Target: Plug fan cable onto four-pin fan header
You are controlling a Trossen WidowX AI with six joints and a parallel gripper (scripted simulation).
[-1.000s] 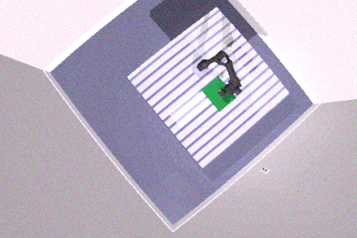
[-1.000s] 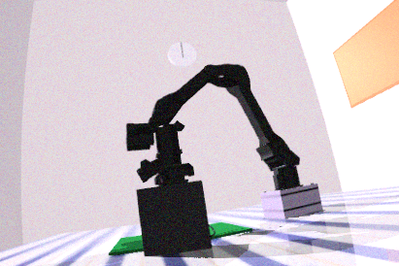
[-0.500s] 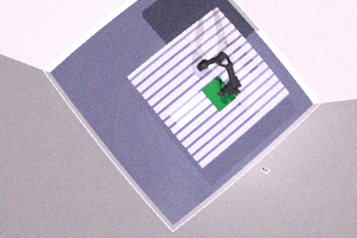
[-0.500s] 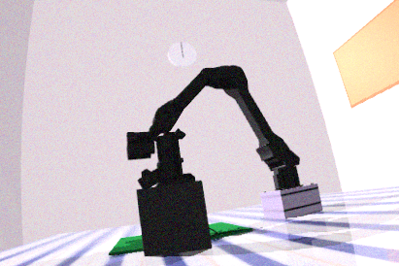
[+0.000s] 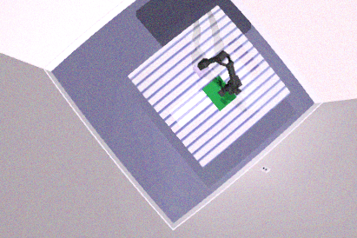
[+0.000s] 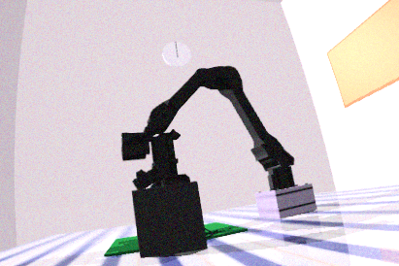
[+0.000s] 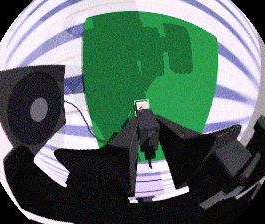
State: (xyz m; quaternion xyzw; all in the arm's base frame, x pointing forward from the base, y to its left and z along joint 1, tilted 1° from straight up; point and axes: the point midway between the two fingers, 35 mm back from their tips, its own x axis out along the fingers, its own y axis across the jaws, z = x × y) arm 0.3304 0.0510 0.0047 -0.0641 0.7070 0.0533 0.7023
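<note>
My gripper tip is 6 cm above the green board and 3 cm to the left of it. Also, from my gripper tip: fan 14 cm to the left, 2 cm above, 1 cm ahead; then fan plug 1 cm behind, 1 cm above.
</note>
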